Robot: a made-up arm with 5 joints.
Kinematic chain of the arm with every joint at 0, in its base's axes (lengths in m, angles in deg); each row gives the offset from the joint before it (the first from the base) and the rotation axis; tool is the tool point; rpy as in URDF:
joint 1: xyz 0 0 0.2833 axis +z
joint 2: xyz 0 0 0 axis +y
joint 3: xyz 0.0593 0 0.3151 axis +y
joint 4: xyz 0.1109 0 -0.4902 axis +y
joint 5: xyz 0.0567 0 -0.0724 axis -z
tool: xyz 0 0 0 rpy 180 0 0
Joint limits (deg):
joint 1: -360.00..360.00
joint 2: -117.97..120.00
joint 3: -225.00..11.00
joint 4: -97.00..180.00
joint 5: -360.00..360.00
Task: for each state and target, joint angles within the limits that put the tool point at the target. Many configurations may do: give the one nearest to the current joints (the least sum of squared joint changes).
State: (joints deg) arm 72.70 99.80 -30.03 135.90 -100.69
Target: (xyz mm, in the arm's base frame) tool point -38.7 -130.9 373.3
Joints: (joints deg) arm 73.53 118.47 11.00 132.43 -100.69
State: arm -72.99 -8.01 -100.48 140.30 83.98
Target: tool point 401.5 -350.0 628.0
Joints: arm -41.08 0.58 -91.70 140.36 83.98
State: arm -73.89 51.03 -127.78 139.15 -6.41
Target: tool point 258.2 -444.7 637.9
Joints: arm -59.86 2.09 -93.47 157.97 -6.41
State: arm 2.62 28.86 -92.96 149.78 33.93
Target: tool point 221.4 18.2 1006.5
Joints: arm 4.70 -13.69 -132.99 141.98 33.93
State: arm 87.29 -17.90 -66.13 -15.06 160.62
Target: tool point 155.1 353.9 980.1
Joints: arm 66.33 -19.46 -93.29 -12.61 160.62
